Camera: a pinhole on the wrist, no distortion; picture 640 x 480 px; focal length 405.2 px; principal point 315.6 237.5 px. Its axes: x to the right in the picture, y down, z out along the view. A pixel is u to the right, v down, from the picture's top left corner.
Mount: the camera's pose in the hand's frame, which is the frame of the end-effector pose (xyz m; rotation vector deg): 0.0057 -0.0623 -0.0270 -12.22 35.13 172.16
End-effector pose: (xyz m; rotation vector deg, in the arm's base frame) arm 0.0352 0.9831 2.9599 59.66 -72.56 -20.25
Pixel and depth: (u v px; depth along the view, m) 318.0 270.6 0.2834
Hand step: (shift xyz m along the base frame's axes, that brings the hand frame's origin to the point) -0.2339 -0.0672 -0.0111
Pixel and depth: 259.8 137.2 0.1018
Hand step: -0.0491 -0.0323 0.0028
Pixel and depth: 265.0 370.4 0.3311
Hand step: -0.2799 -0.1568 -0.0471
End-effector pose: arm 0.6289 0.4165 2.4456 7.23 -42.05 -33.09
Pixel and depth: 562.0 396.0 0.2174
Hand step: -0.2396 0.0606 0.0265
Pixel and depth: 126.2 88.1 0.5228
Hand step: -0.0122 0.1888 0.5206
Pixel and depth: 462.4 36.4 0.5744
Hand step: -0.1844 0.5260 0.2513
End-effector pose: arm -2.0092 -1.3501 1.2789 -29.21 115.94 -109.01
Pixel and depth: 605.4 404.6 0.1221
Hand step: 0.1330 -0.0367 0.0497
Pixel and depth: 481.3 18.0 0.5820
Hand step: 0.3804 -0.1573 -0.4908
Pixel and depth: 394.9 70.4 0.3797
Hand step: 0.1925 -0.1611 -0.2508
